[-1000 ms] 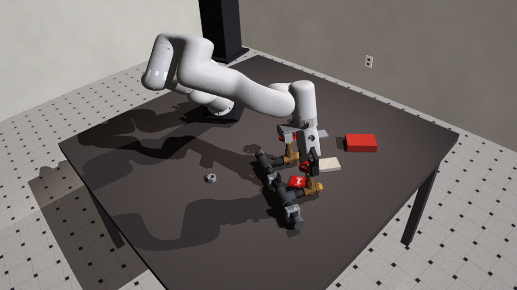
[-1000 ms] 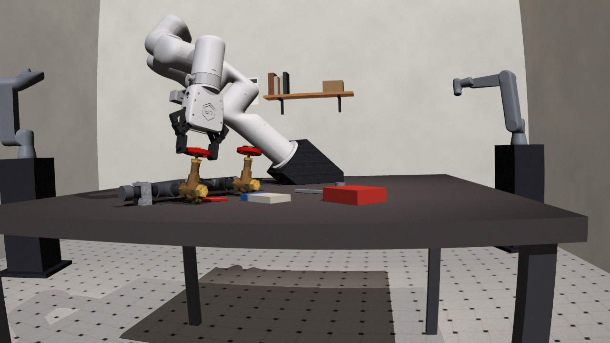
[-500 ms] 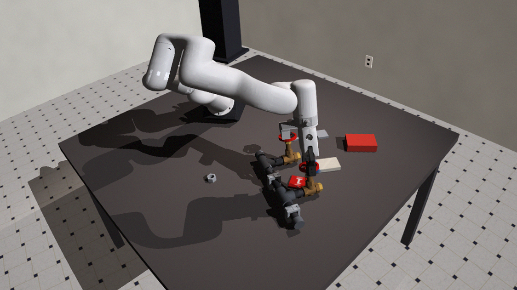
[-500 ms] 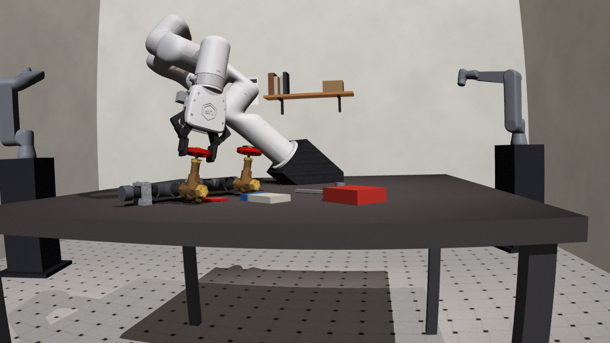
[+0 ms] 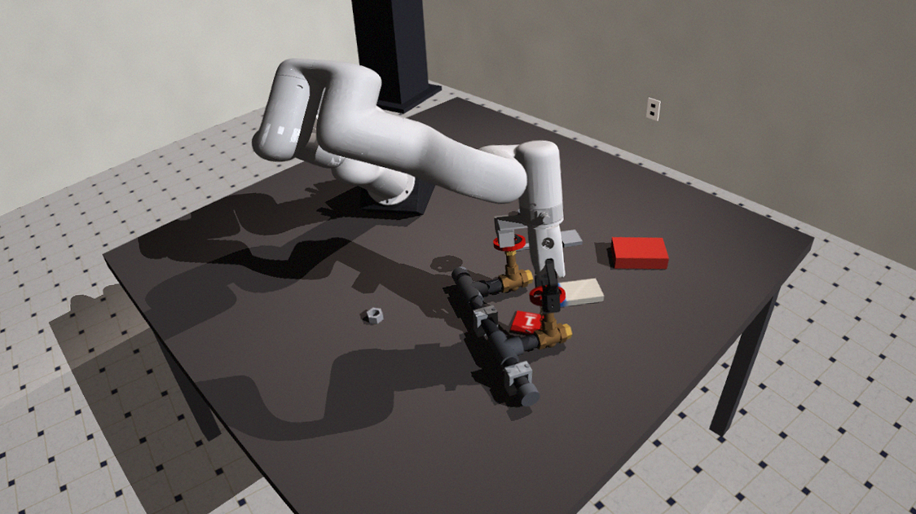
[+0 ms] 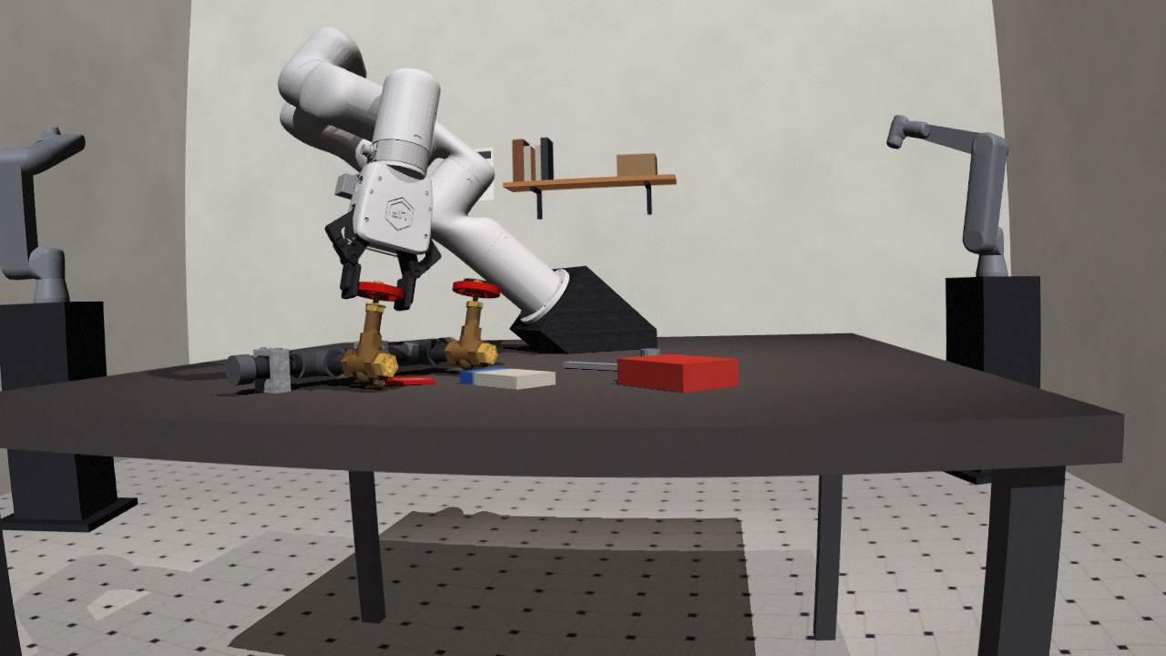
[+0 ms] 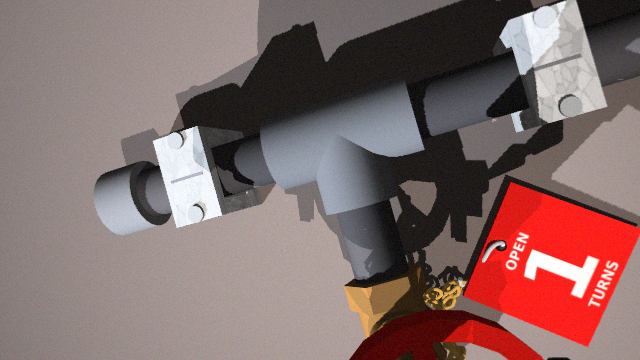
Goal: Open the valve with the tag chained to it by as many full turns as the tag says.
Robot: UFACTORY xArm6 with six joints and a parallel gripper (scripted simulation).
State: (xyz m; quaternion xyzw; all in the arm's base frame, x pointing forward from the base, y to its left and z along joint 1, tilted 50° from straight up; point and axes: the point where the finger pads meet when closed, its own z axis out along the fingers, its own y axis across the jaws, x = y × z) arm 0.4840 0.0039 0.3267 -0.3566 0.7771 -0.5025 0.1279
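The red tag is 11 cm below my hand, 5 cm behind it and 2 cm to the left of it. The rest, counted from my hand: grey nut: 33 cm behind, 11 cm to the right, 11 cm below; cable-tie box: 15 cm to the left, 11 cm below; grey flat tool: 31 cm to the left, 12 cm behind, 11 cm below.
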